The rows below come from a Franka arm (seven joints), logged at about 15 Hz.
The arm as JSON. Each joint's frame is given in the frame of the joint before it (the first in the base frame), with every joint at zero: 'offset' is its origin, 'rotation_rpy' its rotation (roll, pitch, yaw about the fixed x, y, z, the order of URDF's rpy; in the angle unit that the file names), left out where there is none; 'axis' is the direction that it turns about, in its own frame. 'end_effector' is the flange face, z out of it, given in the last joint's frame.
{
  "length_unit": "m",
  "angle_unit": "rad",
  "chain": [
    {
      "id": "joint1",
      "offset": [
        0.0,
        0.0,
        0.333
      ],
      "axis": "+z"
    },
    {
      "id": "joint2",
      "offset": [
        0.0,
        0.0,
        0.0
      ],
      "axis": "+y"
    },
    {
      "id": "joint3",
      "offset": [
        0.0,
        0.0,
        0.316
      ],
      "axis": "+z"
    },
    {
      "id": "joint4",
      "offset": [
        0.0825,
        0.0,
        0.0
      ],
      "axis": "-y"
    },
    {
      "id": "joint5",
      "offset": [
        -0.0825,
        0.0,
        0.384
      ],
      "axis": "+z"
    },
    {
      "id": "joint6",
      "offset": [
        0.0,
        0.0,
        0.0
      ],
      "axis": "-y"
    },
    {
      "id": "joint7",
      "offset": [
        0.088,
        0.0,
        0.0
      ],
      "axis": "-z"
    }
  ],
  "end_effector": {
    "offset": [
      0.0,
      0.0,
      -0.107
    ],
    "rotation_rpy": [
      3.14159,
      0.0,
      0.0
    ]
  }
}
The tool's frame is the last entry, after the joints.
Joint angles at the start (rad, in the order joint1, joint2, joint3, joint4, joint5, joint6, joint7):
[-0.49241, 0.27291, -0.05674, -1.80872, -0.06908, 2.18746, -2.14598]
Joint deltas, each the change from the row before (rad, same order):
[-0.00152, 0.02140, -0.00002, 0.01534, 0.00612, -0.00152, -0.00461]
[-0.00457, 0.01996, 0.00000, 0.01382, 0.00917, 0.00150, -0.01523]
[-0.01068, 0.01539, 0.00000, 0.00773, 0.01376, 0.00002, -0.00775]
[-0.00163, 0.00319, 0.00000, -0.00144, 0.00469, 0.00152, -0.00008]
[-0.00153, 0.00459, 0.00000, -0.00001, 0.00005, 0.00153, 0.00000]
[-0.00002, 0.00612, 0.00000, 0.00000, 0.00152, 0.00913, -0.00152]
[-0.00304, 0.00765, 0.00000, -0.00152, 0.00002, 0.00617, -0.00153]
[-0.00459, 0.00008, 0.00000, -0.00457, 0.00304, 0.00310, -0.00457]
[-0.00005, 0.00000, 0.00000, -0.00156, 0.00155, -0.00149, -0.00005]
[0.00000, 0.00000, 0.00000, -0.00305, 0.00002, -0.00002, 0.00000]
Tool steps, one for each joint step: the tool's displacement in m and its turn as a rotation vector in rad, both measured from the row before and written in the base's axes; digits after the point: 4 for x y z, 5 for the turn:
[0.0036, -0.0029, -0.0066, 0.00717, 0.00478, 0.00016]
[0.0024, -0.0043, -0.0062, 0.00753, 0.00186, 0.00634]
[-0.0012, -0.0067, -0.0064, 0.01299, 0.00124, -0.00975]
[-0.0005, -0.0007, -0.0026, 0.00493, 0.00051, -0.00388]
[-0.0002, -0.0010, -0.0028, 0.00149, 0.00268, -0.00148]
[0.0011, -0.0005, -0.0031, -0.00073, -0.00303, 0.00115]
[-0.0006, -0.0019, -0.0051, 0.00130, 0.00281, -0.00126]
[-0.0022, -0.0020, -0.0019, 0.00284, 0.00023, -0.00159]
[-0.0004, 0.0003, -0.0009, 0.00273, 0.00185, -0.00092]
[-0.0006, 0.0004, -0.0014, 0.00168, 0.00257, -0.00007]

